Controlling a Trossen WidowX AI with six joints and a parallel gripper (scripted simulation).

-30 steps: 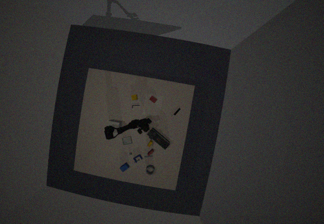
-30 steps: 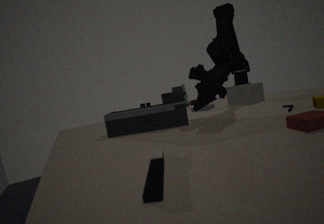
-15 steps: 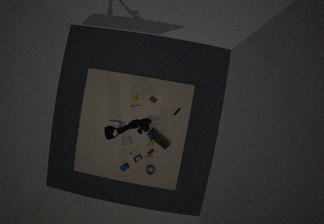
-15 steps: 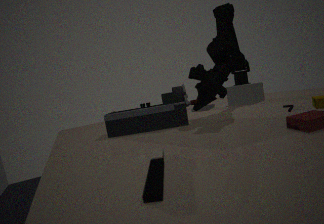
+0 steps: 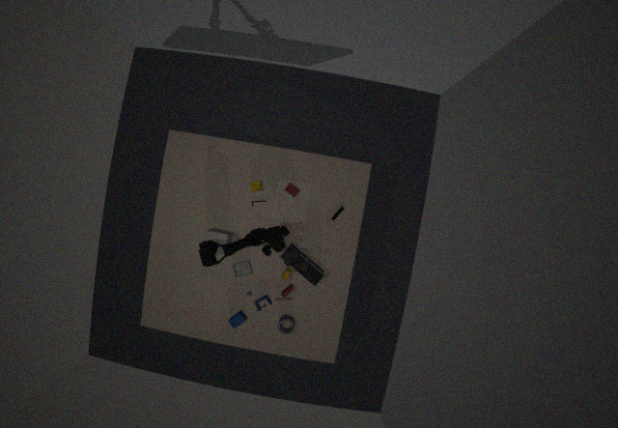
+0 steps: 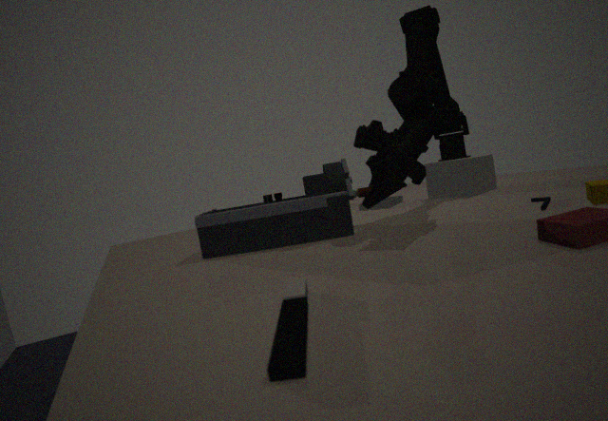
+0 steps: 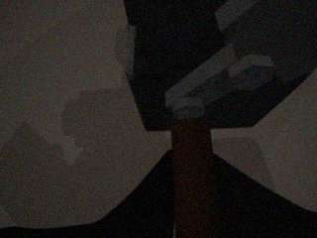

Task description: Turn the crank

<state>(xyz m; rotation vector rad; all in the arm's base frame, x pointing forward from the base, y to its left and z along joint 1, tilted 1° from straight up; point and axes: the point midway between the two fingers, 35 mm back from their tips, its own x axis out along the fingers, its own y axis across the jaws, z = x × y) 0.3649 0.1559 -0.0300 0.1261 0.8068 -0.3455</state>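
Now: gripper tip 3 cm below the brown crank handle, 2 cm past it and 1 cm to the right of it. From my gripper tip the other things lie so: red pointer 13 cm ahead, 7 cm to the right, 4 cm above; then grey plate 24 cm to the right, 19 cm behind, 3 cm below; then blue piece 55 cm to the right, 11 cm behind, 2 cm below.
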